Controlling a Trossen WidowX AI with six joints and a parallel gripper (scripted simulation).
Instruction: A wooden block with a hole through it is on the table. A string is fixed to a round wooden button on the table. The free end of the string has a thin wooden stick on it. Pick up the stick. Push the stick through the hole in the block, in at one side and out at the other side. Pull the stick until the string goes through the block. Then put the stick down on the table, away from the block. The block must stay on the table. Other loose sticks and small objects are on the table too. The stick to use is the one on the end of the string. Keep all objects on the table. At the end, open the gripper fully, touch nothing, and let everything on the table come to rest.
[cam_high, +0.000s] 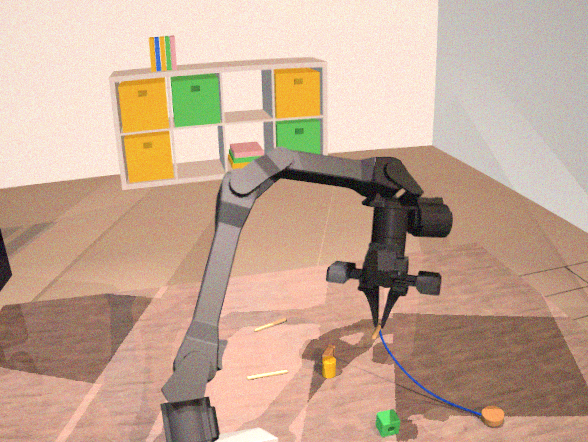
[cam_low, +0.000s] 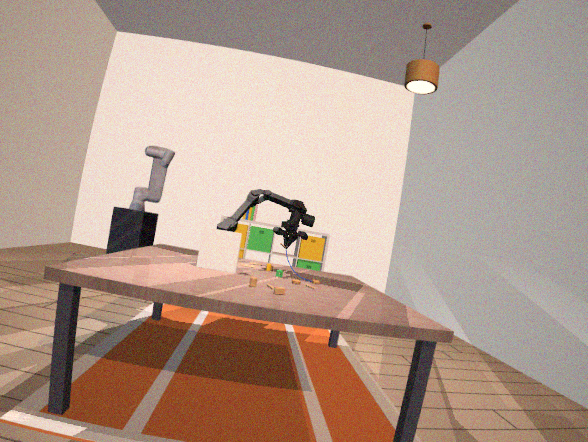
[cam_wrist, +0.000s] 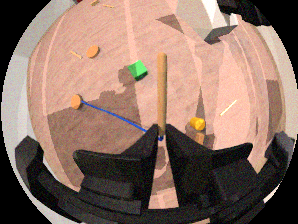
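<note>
The yellow cylinder lies 12 cm below my gripper tip, 7 cm behind it and 5 cm to the left of it. The rest, counted from my gripper tip: green block: 12 cm below, 10 cm to the right; then round wooden button: 18 cm ahead, 13 cm below, 12 cm to the right; then thin wooden stick: 1 cm to the right, 1 cm behind, 1 cm above.
</note>
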